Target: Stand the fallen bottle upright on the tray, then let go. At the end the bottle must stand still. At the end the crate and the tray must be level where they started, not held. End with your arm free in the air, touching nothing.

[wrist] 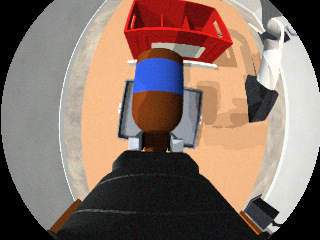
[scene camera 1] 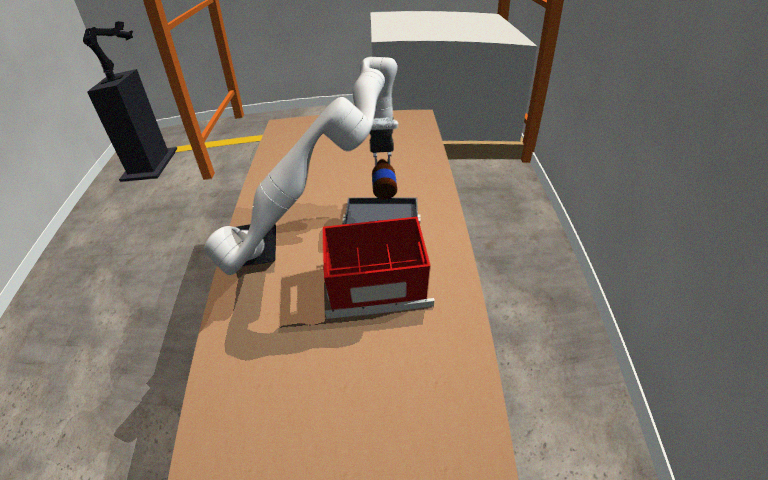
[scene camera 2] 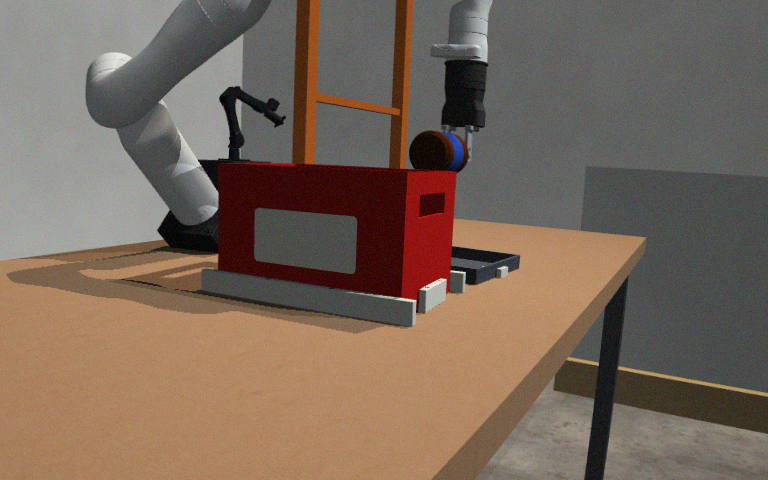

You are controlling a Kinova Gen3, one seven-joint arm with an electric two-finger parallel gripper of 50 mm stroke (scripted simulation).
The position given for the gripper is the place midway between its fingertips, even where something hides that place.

Note:
In view: the gripper (scene camera 2: 456, 161), a brown bottle (scene camera 2: 430, 150) and a red crate (scene camera 2: 362, 230).
The brown bottle is seen too in scene camera 1 (scene camera 1: 384, 183). The red crate is seen too in scene camera 1 (scene camera 1: 394, 267). The gripper shows as well in the wrist view (wrist: 155, 138).

